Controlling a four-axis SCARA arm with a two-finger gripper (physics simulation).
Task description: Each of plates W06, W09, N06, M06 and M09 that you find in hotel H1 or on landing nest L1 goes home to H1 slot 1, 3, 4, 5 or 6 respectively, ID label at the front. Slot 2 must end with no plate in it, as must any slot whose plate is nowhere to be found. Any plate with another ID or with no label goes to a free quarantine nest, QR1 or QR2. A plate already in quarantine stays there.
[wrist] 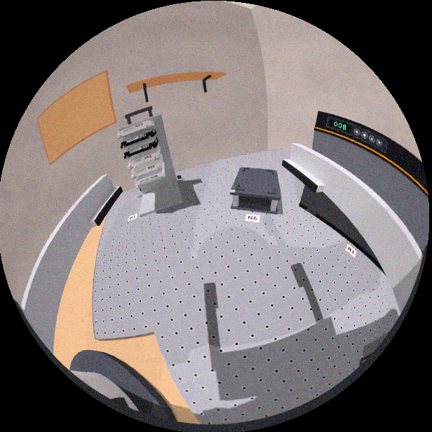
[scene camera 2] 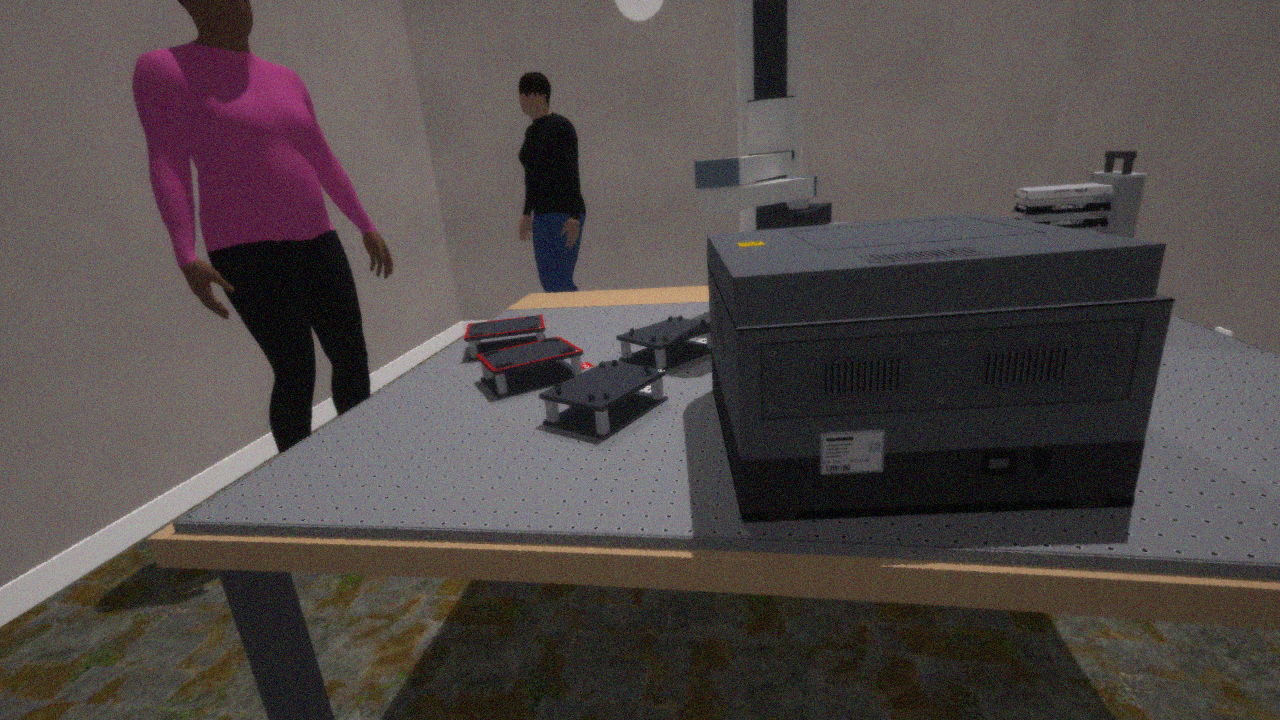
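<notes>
Hotel H1 (wrist: 168, 150) (scene camera 2: 1129, 201) is a grey tower at the back left of the wrist view, holding white and black plate-like pieces stacked in its slots; their IDs are too small to read surely. My gripper (wrist: 196, 160) is open and empty, its two pads wide apart above the table, with the hotel beyond and between them. Two red-rimmed nests (scene camera 2: 503, 328) (scene camera 2: 529, 354) stand at the left in scene camera 2, with no plate showing on them. Two dark nests (scene camera 2: 604, 385) (scene camera 2: 664, 332) stand beside them. I cannot tell which is L1.
A dark raised nest (wrist: 255, 181) stands behind a small tag, right of the hotel. The large instrument (scene camera 2: 939, 376) (wrist: 367, 137) shows 008 on its display, at the right in the wrist view, partly behind my right finger. The arm (scene camera 2: 771, 183) stands behind it. Two people stand beyond the table.
</notes>
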